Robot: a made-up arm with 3 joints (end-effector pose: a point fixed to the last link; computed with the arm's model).
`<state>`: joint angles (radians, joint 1 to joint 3).
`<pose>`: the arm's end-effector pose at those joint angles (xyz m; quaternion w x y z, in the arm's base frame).
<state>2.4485 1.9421 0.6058</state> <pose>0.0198 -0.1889 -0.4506 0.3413 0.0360 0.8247 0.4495</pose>
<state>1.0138 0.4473 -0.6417</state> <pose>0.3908 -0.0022 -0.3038 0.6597 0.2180 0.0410 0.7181</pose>
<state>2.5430 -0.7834 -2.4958</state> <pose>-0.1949 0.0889 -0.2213 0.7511 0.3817 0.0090 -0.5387</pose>
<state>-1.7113 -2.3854 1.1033</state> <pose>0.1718 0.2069 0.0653 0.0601 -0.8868 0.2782 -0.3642</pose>
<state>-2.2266 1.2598 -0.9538</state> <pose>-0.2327 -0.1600 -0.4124 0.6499 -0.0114 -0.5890 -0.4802</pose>
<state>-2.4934 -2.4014 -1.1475</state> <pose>-0.1524 -0.2913 0.0590 0.2829 0.2303 0.9034 -0.2255</pose>
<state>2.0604 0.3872 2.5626</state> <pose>-0.0325 -0.1576 -0.1030 0.9505 -0.1298 0.1420 -0.2438</pose>
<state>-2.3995 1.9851 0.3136</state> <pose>0.1539 -0.0787 -0.4789 0.1162 0.4218 -0.7234 -0.5341</pose>
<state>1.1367 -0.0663 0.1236</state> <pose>0.3908 -0.1882 -0.1246 0.8739 -0.0268 -0.0195 0.4849</pose>
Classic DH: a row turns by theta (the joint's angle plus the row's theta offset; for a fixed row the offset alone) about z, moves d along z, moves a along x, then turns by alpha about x. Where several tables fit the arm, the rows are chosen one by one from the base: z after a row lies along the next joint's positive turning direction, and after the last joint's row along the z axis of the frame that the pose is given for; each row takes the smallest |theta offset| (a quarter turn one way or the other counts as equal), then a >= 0, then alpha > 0; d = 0 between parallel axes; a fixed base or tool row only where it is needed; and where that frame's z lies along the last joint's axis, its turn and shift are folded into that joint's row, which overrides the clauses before.
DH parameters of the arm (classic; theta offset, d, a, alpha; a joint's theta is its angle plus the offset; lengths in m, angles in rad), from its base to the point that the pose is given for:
joint 1: -1.5708 -0.1254 0.0224 -1.5708
joint 2: 0 0.0329 0.1215 -1.5708
joint 3: 0.0117 0 0.2916 3.1416
tool (fixed): 1.5825 -0.0265 0 0

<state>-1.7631 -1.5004 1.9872</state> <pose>-0.0035 0.2374 -0.1268 0.2192 0.6775 0.0762 0.6979</pose>
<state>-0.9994 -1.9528 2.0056</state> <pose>-0.1654 0.1673 -0.1196 0.0382 -0.7258 -0.3994 -0.5587</pose>
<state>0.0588 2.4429 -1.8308</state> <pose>0.3131 0.0513 -0.1372 0.2005 0.5943 -0.7278 0.2774</pose>
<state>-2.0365 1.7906 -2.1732</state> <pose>-0.1284 -0.2433 -0.0797 0.6238 -0.3972 -0.6717 0.0427</pose>
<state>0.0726 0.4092 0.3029</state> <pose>-0.0298 -0.3809 -0.3084 0.9727 0.1996 0.0379 -0.1125</pose>
